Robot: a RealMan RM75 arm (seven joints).
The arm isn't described. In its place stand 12 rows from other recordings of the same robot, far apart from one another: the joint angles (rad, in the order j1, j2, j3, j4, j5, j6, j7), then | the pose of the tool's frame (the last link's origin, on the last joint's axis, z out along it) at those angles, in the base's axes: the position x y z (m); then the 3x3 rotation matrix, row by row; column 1 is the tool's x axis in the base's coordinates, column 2 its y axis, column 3 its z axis.
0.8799 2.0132 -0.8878 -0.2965 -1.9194 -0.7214 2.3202 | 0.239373 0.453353 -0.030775; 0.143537 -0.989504 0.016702; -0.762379 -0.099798 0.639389; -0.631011 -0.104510 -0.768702
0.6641 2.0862 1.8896 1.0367 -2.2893 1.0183 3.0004 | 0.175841 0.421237 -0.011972; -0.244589 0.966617 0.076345; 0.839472 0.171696 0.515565; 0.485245 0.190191 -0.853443
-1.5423 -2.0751 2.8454 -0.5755 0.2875 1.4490 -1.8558 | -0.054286 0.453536 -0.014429; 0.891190 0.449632 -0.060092; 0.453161 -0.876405 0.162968; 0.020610 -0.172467 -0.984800
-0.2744 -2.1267 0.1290 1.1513 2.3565 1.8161 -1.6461 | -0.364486 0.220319 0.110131; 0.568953 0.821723 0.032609; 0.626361 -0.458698 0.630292; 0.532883 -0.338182 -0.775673
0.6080 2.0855 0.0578 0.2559 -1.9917 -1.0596 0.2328 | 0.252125 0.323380 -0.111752; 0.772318 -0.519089 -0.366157; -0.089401 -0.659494 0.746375; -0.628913 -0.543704 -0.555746
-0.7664 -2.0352 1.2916 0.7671 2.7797 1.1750 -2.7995 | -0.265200 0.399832 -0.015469; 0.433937 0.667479 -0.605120; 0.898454 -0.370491 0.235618; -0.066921 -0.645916 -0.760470
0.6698 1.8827 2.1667 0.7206 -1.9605 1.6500 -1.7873 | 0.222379 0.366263 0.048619; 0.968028 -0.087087 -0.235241; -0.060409 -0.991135 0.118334; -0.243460 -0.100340 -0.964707
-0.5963 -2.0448 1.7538 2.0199 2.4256 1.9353 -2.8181 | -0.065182 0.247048 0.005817; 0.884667 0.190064 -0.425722; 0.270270 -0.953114 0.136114; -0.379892 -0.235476 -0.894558
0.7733 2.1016 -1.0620 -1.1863 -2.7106 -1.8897 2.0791 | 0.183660 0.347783 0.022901; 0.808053 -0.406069 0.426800; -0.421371 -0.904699 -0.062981; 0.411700 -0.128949 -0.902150
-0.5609 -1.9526 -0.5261 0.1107 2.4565 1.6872 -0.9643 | -0.286527 0.325035 0.039956; 0.398233 0.663723 0.633153; 0.057275 -0.706892 0.704998; 0.915495 -0.244489 -0.319523
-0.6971 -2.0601 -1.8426 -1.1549 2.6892 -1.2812 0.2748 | -0.193728 0.408948 0.010387; 0.555919 0.705581 -0.439442; 0.823693 -0.396537 0.405326; 0.111736 -0.587294 -0.801624
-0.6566 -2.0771 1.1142 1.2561 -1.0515 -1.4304 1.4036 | -0.122742 0.386672 0.027950; 0.985125 0.041110 0.166847; -0.016199 -0.944419 0.328345; 0.171072 -0.326164 -0.929705
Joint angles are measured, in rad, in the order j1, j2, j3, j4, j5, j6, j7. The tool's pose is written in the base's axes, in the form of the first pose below.
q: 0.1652 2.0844 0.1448 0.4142 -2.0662 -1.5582 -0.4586
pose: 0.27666 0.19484 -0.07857; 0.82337 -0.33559 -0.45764; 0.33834 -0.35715 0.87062; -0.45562 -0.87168 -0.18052
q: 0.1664 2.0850 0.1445 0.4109 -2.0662 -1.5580 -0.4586
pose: 0.27693 0.19514 -0.07858; 0.82437 -0.33285 -0.45785; 0.33893 -0.35758 0.87021; -0.45337 -0.87255 -0.18197
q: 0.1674 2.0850 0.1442 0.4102 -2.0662 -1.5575 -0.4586
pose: 0.27691 0.19540 -0.07862; 0.82455 -0.33173 -0.45834; 0.33933 -0.35829 0.86976; -0.45274 -0.87269 -0.18287
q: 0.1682 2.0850 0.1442 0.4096 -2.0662 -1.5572 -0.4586
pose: 0.27691 0.19563 -0.07861; 0.82469 -0.33089 -0.45868; 0.33971 -0.35860 0.86948; -0.45219 -0.87288 -0.18332
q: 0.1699 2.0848 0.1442 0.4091 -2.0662 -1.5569 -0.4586
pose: 0.27677 0.19612 -0.07855; 0.82457 -0.32964 -0.45980; 0.34087 -0.35918 0.86879; -0.45154 -0.87311 -0.18381
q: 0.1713 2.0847 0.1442 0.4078 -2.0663 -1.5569 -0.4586
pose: 0.27679 0.19653 -0.07843; 0.82475 -0.32795 -0.46069; 0.34199 -0.35954 0.86820; -0.45036 -0.87360 -0.18438
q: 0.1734 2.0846 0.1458 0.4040 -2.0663 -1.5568 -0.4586
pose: 0.27729 0.19738 -0.07794; 0.82613 -0.32447 -0.46069; 0.34340 -0.35830 0.86816; -0.44676 -0.87541 -0.18458
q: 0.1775 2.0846 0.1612 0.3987 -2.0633 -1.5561 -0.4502
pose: 0.27870 0.20088 -0.07539; 0.82697 -0.33148 -0.45414; 0.34141 -0.34571 0.87403; -0.44672 -0.87784 -0.17272
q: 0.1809 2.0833 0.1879 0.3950 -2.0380 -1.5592 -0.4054
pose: 0.28271 0.20693 -0.06866; 0.81802 -0.38207 -0.42996; 0.32210 -0.31504 0.89275; -0.47655 -0.86877 -0.13465
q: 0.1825 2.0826 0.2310 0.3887 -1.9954 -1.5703 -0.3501
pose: 0.28953 0.21463 -0.05704; 0.80357 -0.45082 -0.38864; 0.30325 -0.25175 0.91905; -0.51217 -0.85638 -0.06558
